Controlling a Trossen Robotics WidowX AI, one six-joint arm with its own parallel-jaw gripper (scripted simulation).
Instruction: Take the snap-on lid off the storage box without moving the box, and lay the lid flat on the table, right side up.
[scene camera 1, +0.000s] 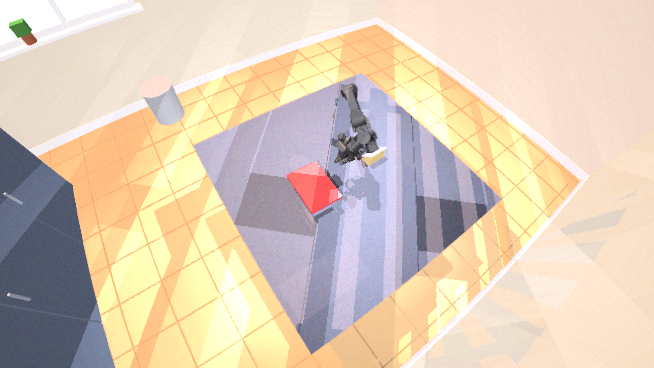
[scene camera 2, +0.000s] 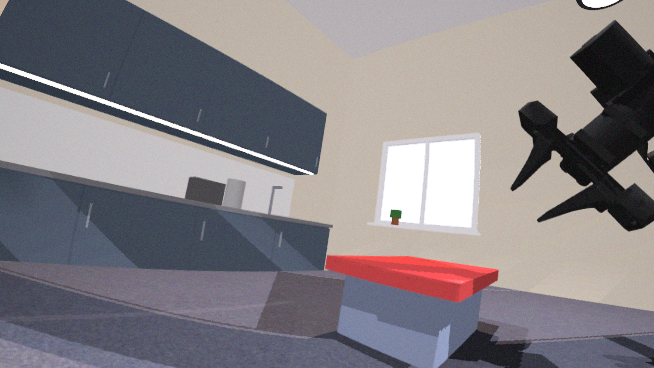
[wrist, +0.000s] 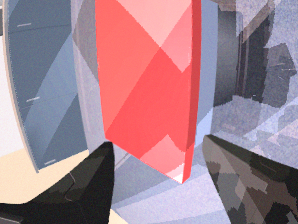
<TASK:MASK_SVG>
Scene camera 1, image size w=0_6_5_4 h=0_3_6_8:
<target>lid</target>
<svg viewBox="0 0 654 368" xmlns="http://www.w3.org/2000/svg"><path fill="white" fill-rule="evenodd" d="M316 161L287 175L287 178L311 214L320 211L343 197Z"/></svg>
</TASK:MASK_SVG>
